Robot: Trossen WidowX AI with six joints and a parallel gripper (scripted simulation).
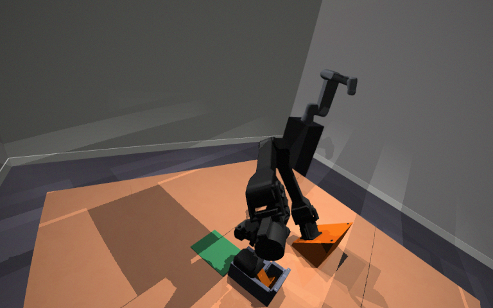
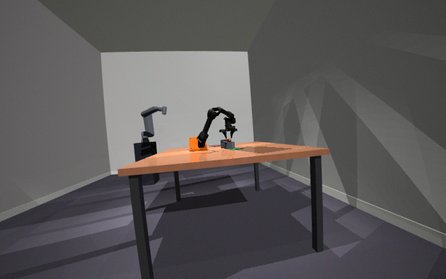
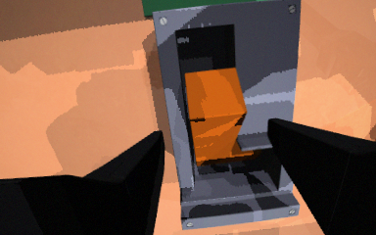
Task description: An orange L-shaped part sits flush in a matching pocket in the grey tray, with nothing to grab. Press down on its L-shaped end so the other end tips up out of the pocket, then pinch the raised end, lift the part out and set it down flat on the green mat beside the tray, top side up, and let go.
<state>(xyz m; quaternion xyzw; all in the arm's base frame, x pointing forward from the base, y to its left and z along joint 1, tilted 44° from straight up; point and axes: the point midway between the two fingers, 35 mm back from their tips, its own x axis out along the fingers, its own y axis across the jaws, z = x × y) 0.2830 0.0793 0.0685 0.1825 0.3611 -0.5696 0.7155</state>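
Right now my gripper tip is 6 cm above the orange l-shaped part, 3 cm to the right of it and 3 cm past it. From my gripper tip the other things lie so: green mat: 14 cm to the right, 11 cm below, 3 cm ahead.
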